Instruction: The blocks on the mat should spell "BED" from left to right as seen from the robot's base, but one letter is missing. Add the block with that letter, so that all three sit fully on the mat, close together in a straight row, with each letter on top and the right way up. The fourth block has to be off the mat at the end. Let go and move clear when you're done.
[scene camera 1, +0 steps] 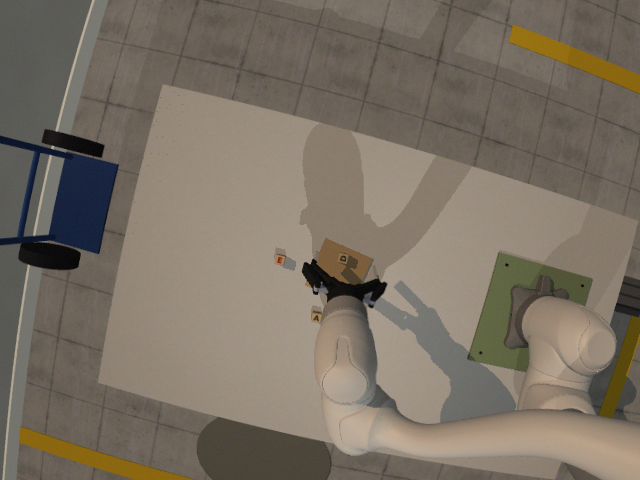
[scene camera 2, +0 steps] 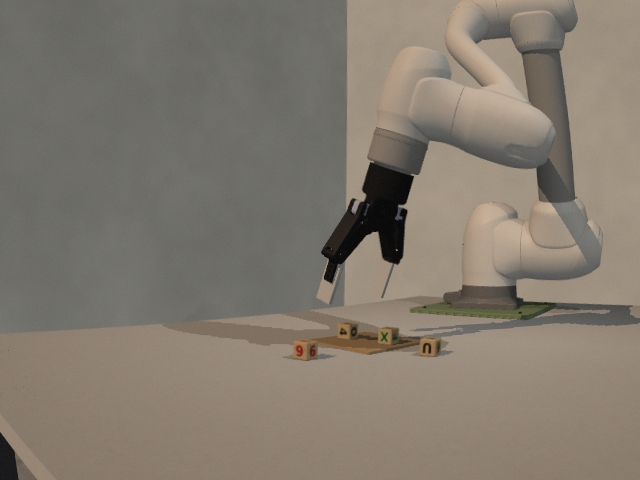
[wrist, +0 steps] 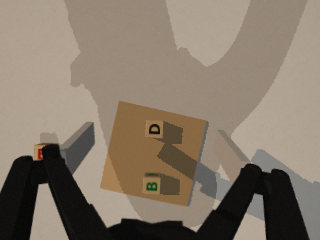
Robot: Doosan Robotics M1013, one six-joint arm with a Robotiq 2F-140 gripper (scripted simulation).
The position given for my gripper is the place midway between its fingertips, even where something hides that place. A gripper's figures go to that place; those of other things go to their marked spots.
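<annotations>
My gripper (scene camera 1: 344, 262) is 0.97 m from the lens, and there's a mat (scene camera 1: 353, 272) that's 1.04 m from the lens.
</annotations>
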